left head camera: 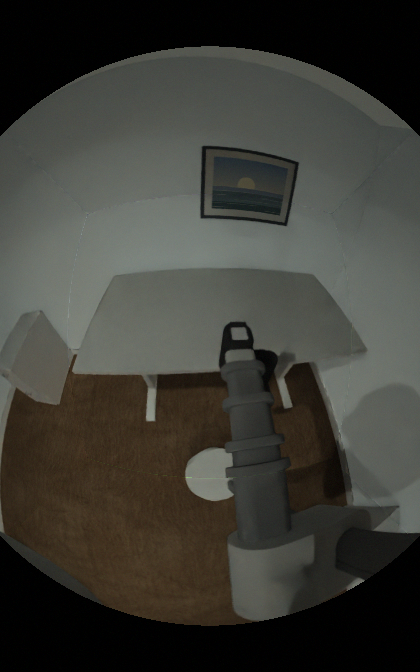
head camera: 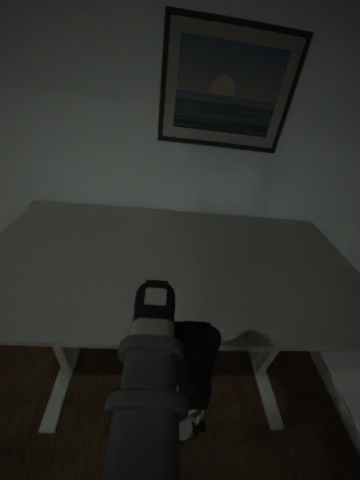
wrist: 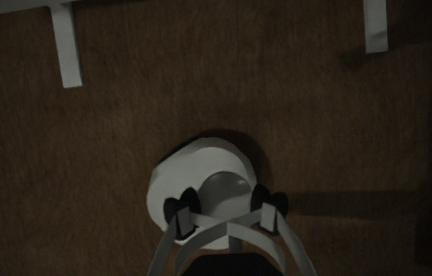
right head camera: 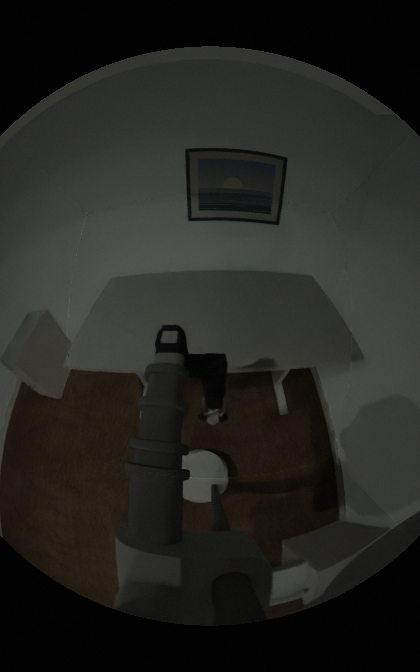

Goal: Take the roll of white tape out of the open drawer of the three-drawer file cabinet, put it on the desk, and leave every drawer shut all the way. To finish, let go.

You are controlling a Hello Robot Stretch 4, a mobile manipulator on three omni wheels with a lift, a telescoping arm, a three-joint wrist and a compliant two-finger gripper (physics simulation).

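My gripper [wrist: 225, 211] [right head camera: 212, 416] [head camera: 193, 426] points down over the brown floor, just in front of the white desk's [head camera: 214, 257] [left head camera: 175, 310] [right head camera: 250, 310] front edge. It is shut on a small round thing that fills the gap between the black pads. In shade it looks grey, and I take it for the roll of white tape [wrist: 224, 186]. The desk top is bare. I cannot make out the file cabinet or its drawers for certain in any view.
A white round part of my own base [wrist: 175, 176] [left head camera: 205, 475] [right head camera: 200, 475] lies below the gripper. The desk's white legs [wrist: 66, 46] [wrist: 376, 28] stand ahead. A white box [left head camera: 30, 355] [right head camera: 35, 350] stands at the left and a grey flat-topped block [right head camera: 330, 545] at the lower right. A framed picture [head camera: 231, 81] hangs on the wall.
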